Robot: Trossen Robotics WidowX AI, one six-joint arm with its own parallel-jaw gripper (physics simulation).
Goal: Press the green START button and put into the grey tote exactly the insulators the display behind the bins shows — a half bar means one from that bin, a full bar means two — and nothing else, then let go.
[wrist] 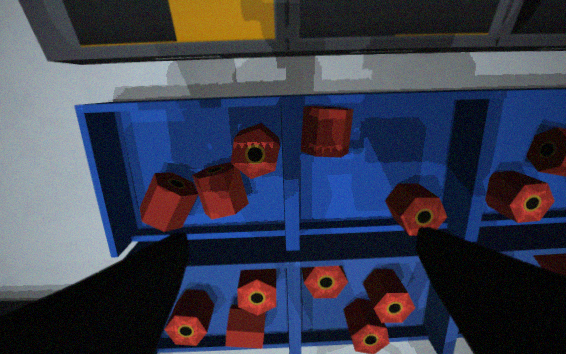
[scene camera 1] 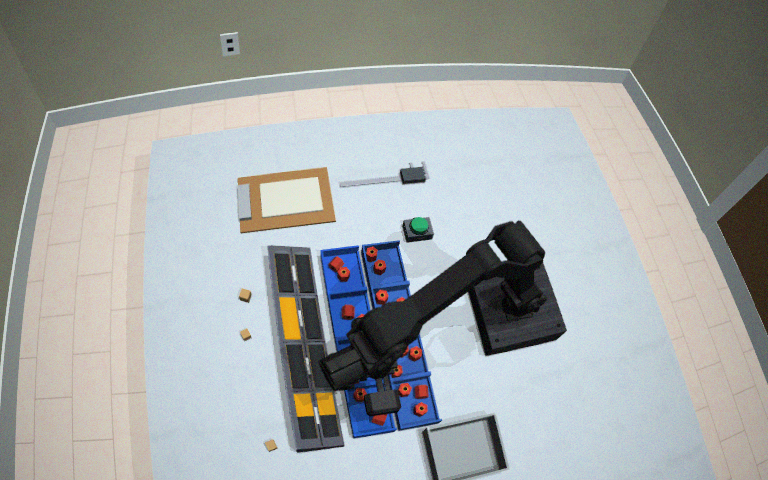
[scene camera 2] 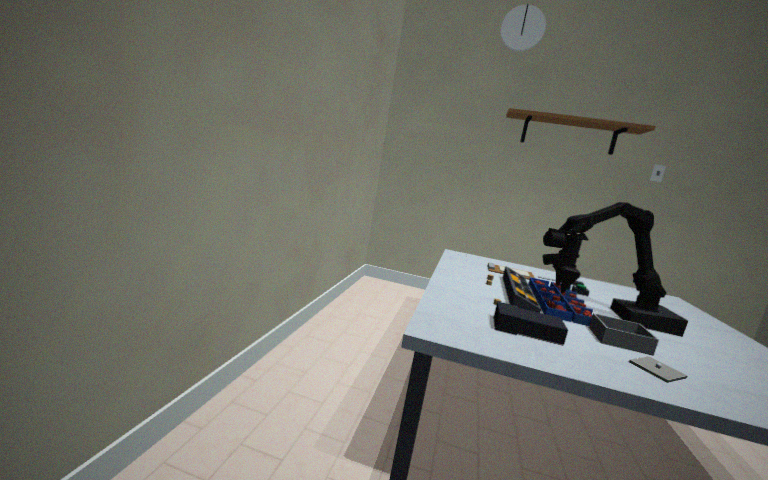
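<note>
The green START button (scene camera 1: pixel 419 225) (scene camera 2: pixel 579 286) sits on a dark base beyond the bins. The display (scene camera 1: pixel 273 283) (wrist: pixel 390 44) stands behind the bins, with one full amber bar (scene camera 1: pixel 289 318) and two half bars at its tote end. Blue bins (scene camera 1: pixel 364 291) (wrist: pixel 292 200) hold red hexagonal insulators (scene camera 1: pixel 420 408) (wrist: pixel 220 192); the arm hides some. In the wrist view, the end bin nearest the display holds three and its neighbour two. My gripper (wrist: pixel 303 241) is open and empty above the bins. The grey tote (scene camera 1: pixel 499 441) (scene camera 2: pixel 621 338) shows no insulator on its visible floor.
A clipboard (scene camera 1: pixel 291 196) and a caliper (scene camera 1: pixel 413 174) lie beyond the bins. Small tan blocks (scene camera 1: pixel 244 294) (scene camera 1: pixel 270 445) lie behind the display. A long dark box (scene camera 2: pixel 529 324) stands near the display's end. A flat plate (scene camera 2: pixel 668 371) lies near the tote.
</note>
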